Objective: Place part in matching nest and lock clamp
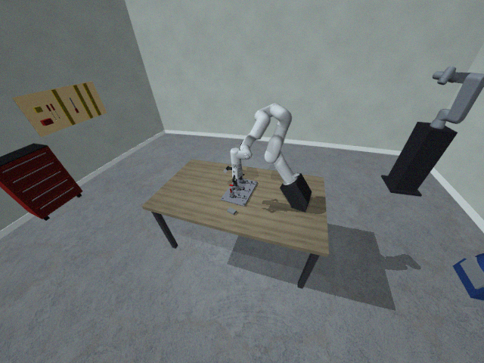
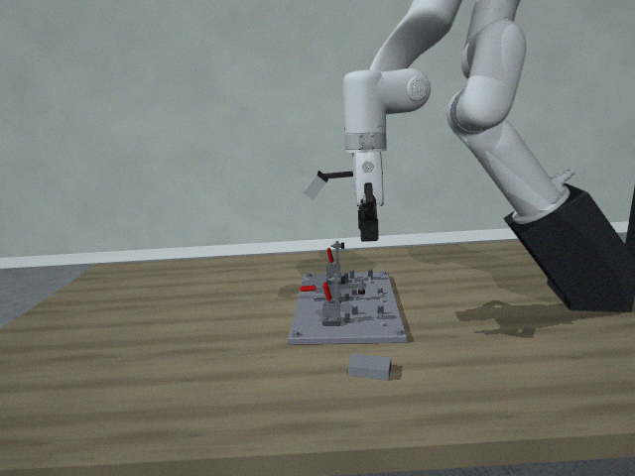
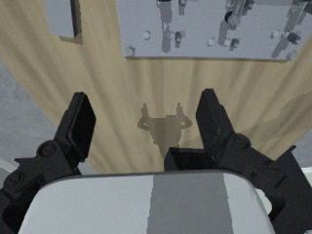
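Right now my hand is 3 cm short of the flat grey block, 14 cm to the right of it and 21 cm above it. From my hand the other things lie so: grey fixture plate: 3 cm ahead, 13 cm to the right, 21 cm below.
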